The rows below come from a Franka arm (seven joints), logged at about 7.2 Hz.
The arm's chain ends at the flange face. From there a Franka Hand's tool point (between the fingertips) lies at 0.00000 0.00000 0.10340 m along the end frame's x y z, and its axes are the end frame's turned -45 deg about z.
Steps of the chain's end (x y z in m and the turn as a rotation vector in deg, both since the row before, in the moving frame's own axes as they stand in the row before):
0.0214 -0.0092 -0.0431 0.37 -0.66 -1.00
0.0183 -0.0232 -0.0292 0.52 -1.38 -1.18
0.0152 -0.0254 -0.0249 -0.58 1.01 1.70
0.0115 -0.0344 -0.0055 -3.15 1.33 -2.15
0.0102 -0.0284 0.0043 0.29 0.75 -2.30
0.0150 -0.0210 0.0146 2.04 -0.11 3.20
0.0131 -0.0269 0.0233 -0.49 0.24 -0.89
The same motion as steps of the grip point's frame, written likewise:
0.0213 0.0073 -0.0431 0.73 -0.21 -1.00
0.0282 -0.0059 -0.0292 1.34 -0.61 -1.18
0.0292 -0.0052 -0.0249 -1.12 0.30 1.70
0.0302 -0.0104 -0.0057 -3.17 -1.29 -2.15
0.0286 -0.0123 0.0043 -0.33 0.74 -2.30
0.0280 -0.0069 0.0145 1.52 1.36 3.20
0.0280 -0.0088 0.0233 -0.52 -0.18 -0.89

